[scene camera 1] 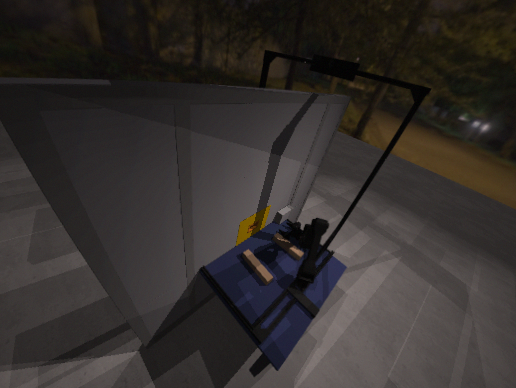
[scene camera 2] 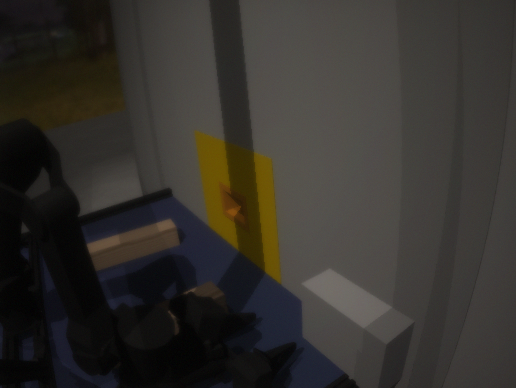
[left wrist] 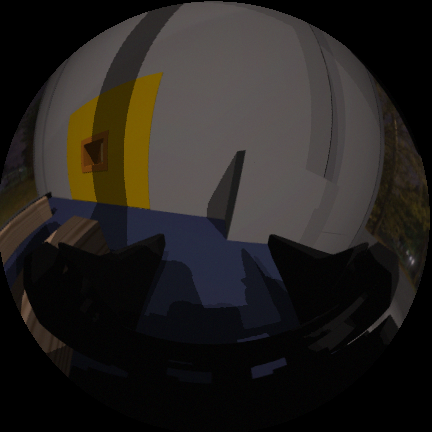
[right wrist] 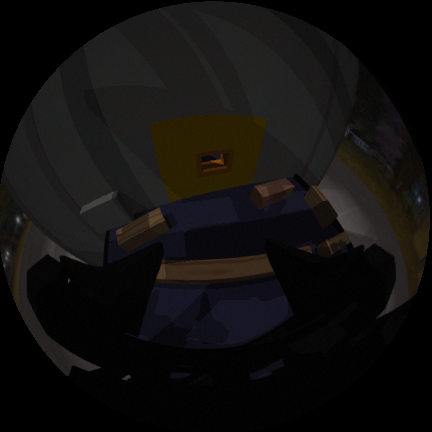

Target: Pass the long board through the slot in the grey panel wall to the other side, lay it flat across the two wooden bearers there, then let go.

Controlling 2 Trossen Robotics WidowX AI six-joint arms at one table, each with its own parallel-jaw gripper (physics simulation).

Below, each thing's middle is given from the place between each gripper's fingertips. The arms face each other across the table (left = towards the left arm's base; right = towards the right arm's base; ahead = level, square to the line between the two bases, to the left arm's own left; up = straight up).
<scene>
Right now the slot [scene camera 2: 234,206] is 26 cm to the left of my right hand, 9 cm ahead of it and 6 cm below it. From my right hand the other things lie so: grey block [scene camera 2: 359,333] 27 cm to the left, 24 cm behind, 12 cm below.
I see the grey block 100 mm to the right of my left hand, 90 mm behind it and 20 mm above it. The rest, counted from my left hand: slot (240 mm ahead, 110 mm to the right, 80 mm above).
</scene>
